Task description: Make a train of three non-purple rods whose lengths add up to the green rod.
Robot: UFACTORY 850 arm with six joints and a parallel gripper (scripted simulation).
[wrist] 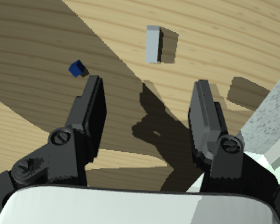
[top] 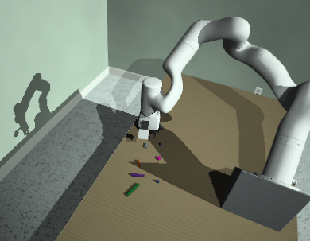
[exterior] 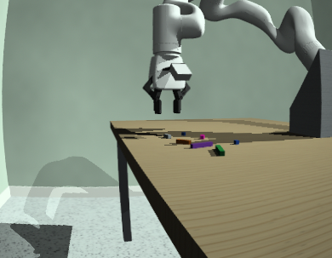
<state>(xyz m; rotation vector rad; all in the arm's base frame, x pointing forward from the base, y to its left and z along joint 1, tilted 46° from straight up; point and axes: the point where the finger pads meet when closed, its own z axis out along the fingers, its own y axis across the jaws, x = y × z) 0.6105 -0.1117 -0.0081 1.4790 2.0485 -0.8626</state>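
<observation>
My hand is 8 cm above the grey rod.
</observation>
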